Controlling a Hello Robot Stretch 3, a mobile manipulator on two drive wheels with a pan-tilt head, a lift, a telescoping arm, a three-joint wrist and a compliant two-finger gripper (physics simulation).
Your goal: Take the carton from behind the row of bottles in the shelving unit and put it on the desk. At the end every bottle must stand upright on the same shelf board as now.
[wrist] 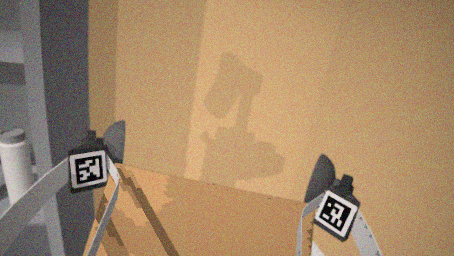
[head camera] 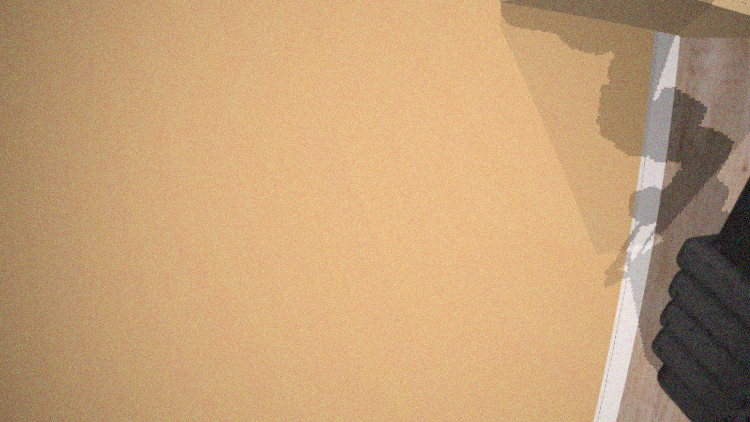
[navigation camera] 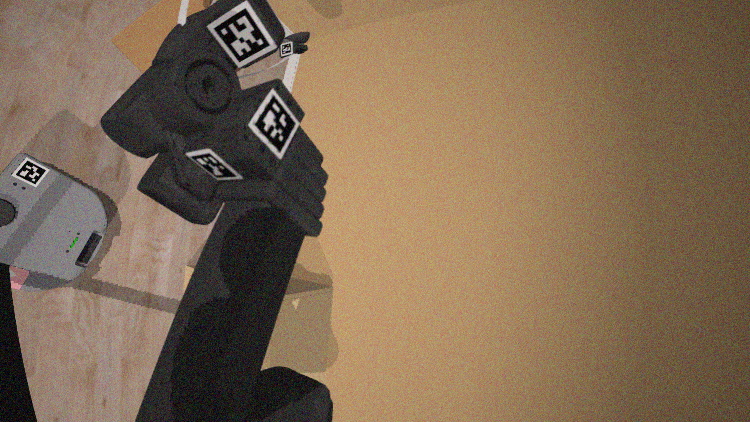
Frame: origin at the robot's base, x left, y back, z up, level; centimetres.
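Where they show: gripper, between the fingertips: (wrist: pixel 219 156).
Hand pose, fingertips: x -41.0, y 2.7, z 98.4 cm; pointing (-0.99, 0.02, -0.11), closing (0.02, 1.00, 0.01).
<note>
After its pixels a point has its place.
The orange-brown carton (wrist: pixel 200 220) {x -35.1, y 2.2, z 97.3 cm} (navigation camera: pixel 138 39) {x -26.8, y -2.3, z 87.3 cm} is between the two fingers of my gripper (wrist: pixel 219 156) {x -41.0, y 2.7, z 98.4 cm}, which is shut on it. In the navigation view the wrist covers much of the carton. One white bottle (wrist: pixel 17 172) {x -74.0, y -49.9, z 66.5 cm} with a grey cap stands upright on a board of the grey shelving unit (wrist: pixel 35 100) {x -75.0, y -42.6, z 87.4 cm}, at the left edge of the wrist view. The carton is outside the unit, to the right of its dark side. The other bottles and the desk do not show in these views.
A tan wall (head camera: pixel 314 209) {x -61.0, y 90.5, z 96.6 cm} (navigation camera: pixel 524 209) {x -58.1, y 91.7, z 136.8 cm} (wrist: pixel 350 90) {x -140.7, y 61.9, z 95.8 cm} stands close to the arm, with a white skirting strip (head camera: pixel 621 356) {x -105.3, y 73.3, z 4.4 cm} at its foot. The wood floor (navigation camera: pixel 104 341) {x 31.8, y 47.1, z 0.0 cm} lies below. My grey base (navigation camera: pixel 57 215) {x -5.5, y 11.4, z 16.0 cm} is at the left of the navigation view, near a small pink patch.
</note>
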